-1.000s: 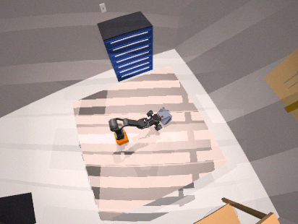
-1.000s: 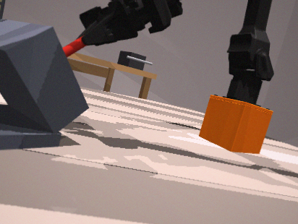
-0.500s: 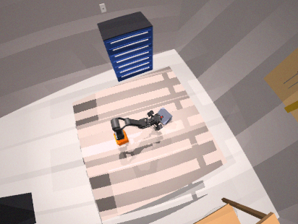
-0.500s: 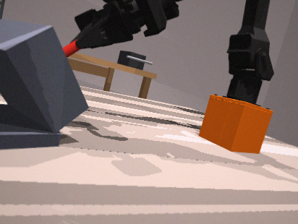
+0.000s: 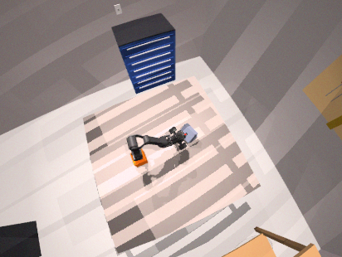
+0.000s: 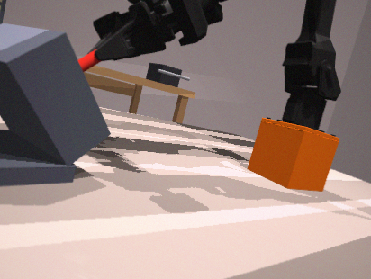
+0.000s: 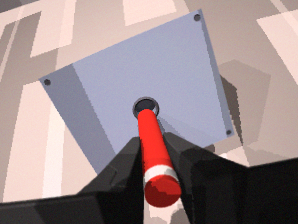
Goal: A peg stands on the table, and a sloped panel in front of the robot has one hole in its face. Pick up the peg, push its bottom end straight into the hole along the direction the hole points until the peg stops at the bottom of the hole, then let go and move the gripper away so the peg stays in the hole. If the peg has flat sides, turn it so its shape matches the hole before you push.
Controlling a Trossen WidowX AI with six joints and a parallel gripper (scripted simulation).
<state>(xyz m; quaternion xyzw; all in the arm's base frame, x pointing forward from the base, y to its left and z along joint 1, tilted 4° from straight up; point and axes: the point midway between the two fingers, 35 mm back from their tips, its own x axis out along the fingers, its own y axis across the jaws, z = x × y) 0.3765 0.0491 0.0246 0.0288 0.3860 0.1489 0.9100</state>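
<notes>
Now: the sloped panel 50 mm ahead of my gripper tip, 20 mm to the left of it and 50 mm below it. Also, from my gripper tip: red round peg: 10 mm behind, 10 mm to the right, 10 mm above.
</notes>
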